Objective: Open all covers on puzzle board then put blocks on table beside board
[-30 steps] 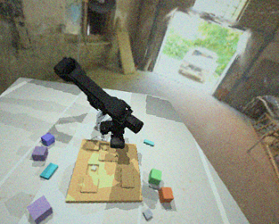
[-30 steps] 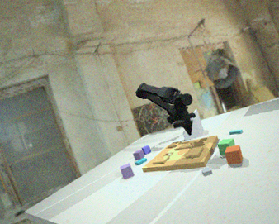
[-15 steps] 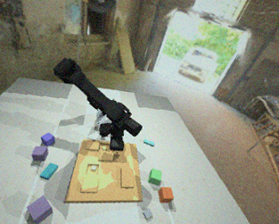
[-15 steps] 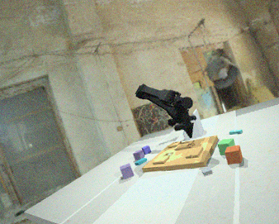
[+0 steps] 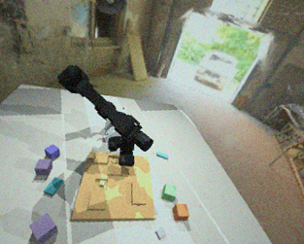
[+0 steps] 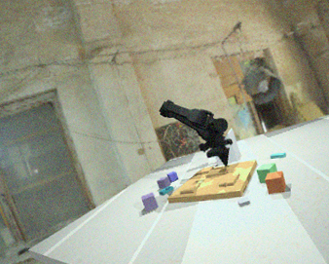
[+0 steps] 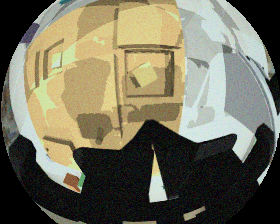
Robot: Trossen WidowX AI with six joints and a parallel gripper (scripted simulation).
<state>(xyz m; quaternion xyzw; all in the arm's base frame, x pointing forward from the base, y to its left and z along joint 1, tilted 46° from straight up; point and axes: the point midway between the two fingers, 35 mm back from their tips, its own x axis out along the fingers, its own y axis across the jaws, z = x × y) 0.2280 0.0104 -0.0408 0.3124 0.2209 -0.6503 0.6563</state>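
Now: gripper tip 9 cm short of the tan puzzle board, 3 cm to the left of it and 1 cm above it. The rest, counted from my gripper tip: teal piece 22 cm to the left, 5 cm behind, 3 cm below; teal block 28 cm to the right, 11 cm ahead, 3 cm below; green block 18 cm to the left, 18 cm ahead, 1 cm below.
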